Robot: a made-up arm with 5 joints. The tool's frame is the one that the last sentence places.
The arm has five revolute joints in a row. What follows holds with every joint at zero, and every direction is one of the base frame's. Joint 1 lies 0.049 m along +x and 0.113 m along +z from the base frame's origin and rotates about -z. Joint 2 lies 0.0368 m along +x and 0.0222 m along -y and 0.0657 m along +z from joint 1 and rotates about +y. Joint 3 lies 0.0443 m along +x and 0.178 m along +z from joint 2 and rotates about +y. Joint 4 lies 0.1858 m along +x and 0.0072 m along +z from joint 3 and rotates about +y. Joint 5 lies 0.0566 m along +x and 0.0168 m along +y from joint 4 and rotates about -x. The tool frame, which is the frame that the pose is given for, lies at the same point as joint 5; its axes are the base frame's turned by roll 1.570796, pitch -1.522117 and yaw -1.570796 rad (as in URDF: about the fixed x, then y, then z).
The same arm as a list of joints. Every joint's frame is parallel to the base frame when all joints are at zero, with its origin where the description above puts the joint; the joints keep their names.
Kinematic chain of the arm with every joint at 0, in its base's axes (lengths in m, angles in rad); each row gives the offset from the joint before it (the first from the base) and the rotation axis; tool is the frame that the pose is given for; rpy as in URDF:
joint 1: xyz 0.049 0 0.113 axis -z
joint 2: xyz 0.0368 -0.0222 0.0657 axis +y
joint 3: xyz 0.0443 0 0.178 axis +y
joint 4: xyz 0.1858 0 0.0072 axis +y
joint 5: xyz 0.0566 0.0168 0 axis -x
tool: xyz 0 0 0 rpy 1.5708 -1.5221 -1.5708

